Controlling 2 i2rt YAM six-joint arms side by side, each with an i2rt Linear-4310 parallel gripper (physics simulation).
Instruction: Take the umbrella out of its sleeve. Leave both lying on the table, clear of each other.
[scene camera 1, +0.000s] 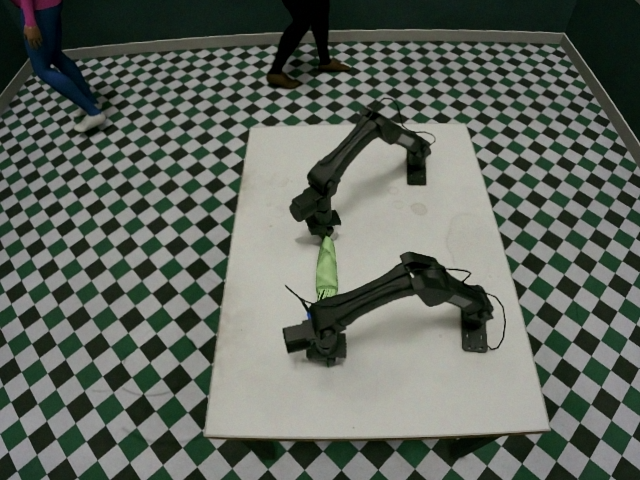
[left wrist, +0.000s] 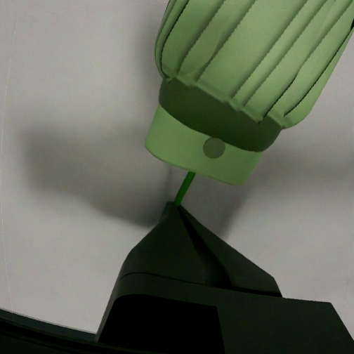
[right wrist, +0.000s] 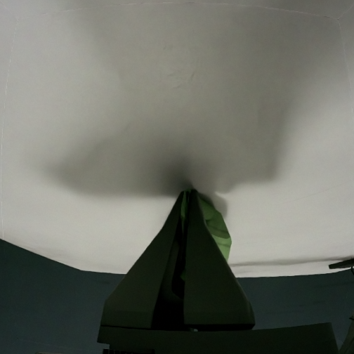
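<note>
The light green sleeve lies lengthwise between the grippers, its narrow far end at my right gripper, which is shut on that end. The umbrella shows pleated green folds coming out of the sleeve's near end; its far part is hidden inside the sleeve and its middle is under my left arm in the scene view. In the left wrist view its dark green band and light green end cap with a round button show. A thin green cord runs from the cap to my left gripper, which is shut on it.
The white table carries both arm bases, at the right in the scene view. My left arm crosses over the umbrella. A small blue bit shows beside that arm. Two people's legs stand on the floor beyond the table.
</note>
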